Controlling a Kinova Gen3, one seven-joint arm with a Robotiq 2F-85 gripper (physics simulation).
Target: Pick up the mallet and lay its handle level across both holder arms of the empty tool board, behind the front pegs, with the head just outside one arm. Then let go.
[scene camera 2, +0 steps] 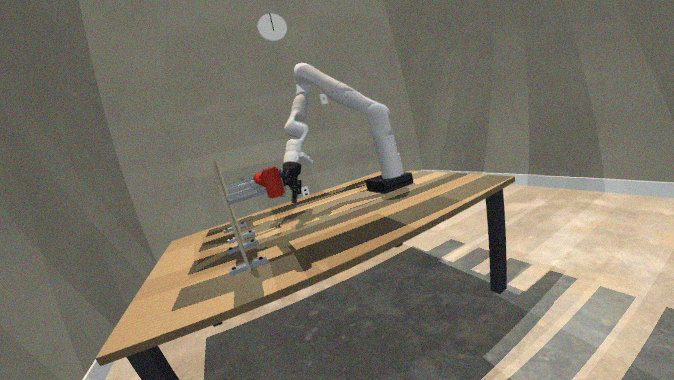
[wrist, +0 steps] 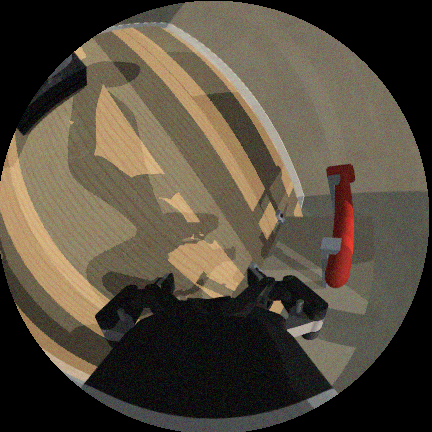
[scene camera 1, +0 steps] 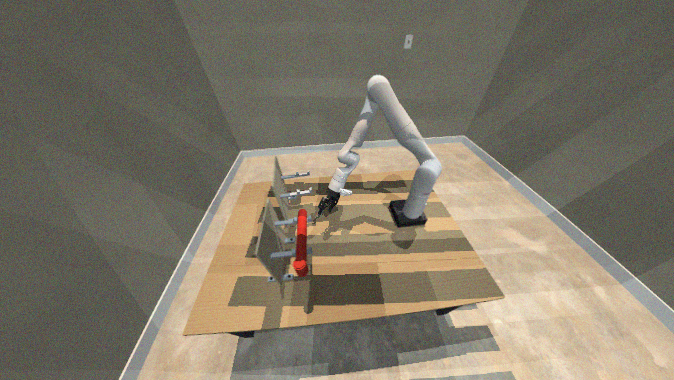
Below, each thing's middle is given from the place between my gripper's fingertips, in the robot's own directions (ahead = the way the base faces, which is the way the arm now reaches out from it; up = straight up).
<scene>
I see the red mallet [scene camera 1: 300, 263] 100 mm ahead of my hand, 200 mm to the left of it and 120 mm above it.
</scene>
